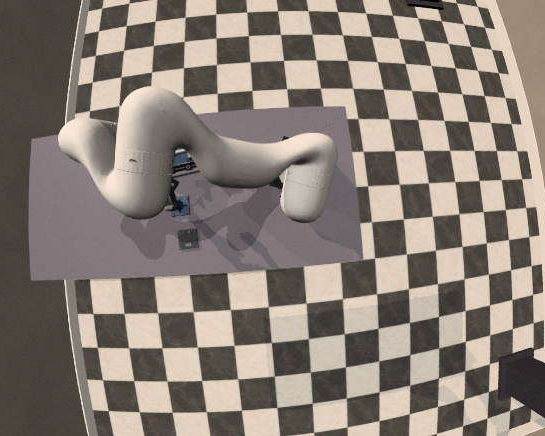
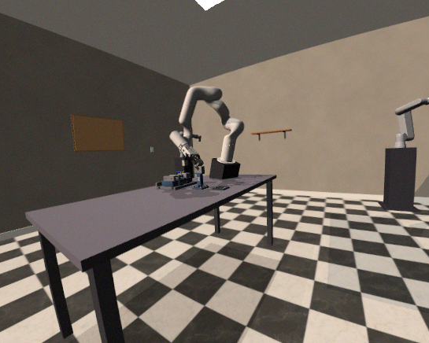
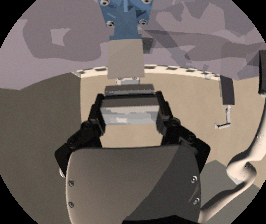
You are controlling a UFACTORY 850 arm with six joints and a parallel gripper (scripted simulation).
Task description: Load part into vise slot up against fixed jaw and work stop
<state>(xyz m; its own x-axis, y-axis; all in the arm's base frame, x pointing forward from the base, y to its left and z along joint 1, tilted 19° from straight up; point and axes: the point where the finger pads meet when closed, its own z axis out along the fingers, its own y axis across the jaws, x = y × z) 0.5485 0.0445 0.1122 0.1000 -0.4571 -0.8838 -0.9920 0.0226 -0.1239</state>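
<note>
Now: hand 10 mm above the part. From my hand the other things lie so: vise (10 mm behind, 230 mm to the right, 150 mm below); air cylinder rod (30 mm behind, 230 mm to the right, 120 mm below).
</note>
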